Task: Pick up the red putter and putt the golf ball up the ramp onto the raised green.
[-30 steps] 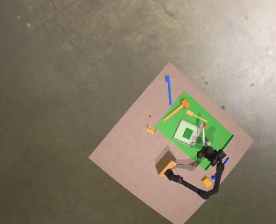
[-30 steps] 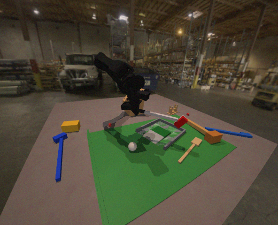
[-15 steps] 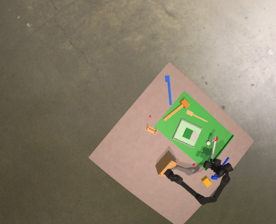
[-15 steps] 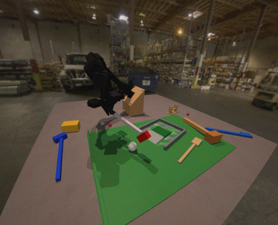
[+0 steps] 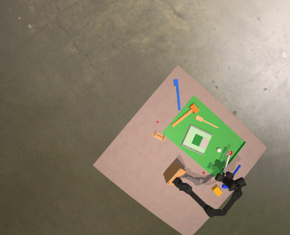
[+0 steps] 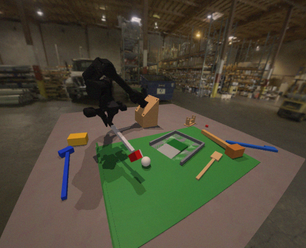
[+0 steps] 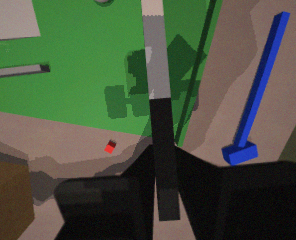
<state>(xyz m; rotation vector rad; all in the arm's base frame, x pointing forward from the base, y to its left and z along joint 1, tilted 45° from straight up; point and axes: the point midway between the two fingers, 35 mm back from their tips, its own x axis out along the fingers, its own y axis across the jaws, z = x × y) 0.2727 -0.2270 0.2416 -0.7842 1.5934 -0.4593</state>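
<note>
Right now my gripper tip is 11 cm short of the red putter and 3 cm to the right of it. From my gripper tip the other things lie so: green mat: 29 cm to the left, 21 cm ahead, 13 cm below; then yellow block: 15 cm to the right, 14 cm behind, 11 cm below; then white golf ball: 19 cm ahead, 11 cm to the left, 11 cm below.
</note>
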